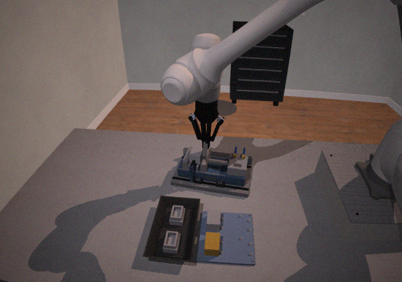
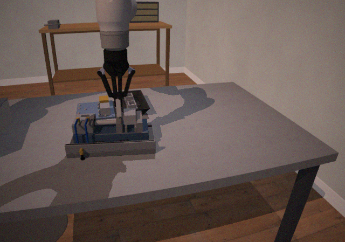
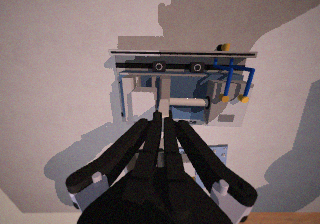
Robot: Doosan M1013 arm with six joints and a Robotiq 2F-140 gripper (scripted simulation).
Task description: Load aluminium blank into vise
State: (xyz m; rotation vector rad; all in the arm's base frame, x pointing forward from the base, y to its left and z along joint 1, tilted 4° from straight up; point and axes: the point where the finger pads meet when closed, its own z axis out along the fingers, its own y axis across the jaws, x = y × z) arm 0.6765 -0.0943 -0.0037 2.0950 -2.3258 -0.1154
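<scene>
The blue vise lies 100 mm below my hand and 30 mm behind it. The rest, counted from my hand: brass blank (330 mm to the left, 110 mm below, 60 mm behind); aluminium blank (240 mm to the left, 110 mm below, 50 mm behind); infeed plate (290 mm to the left, 130 mm below, 100 mm behind).
</scene>
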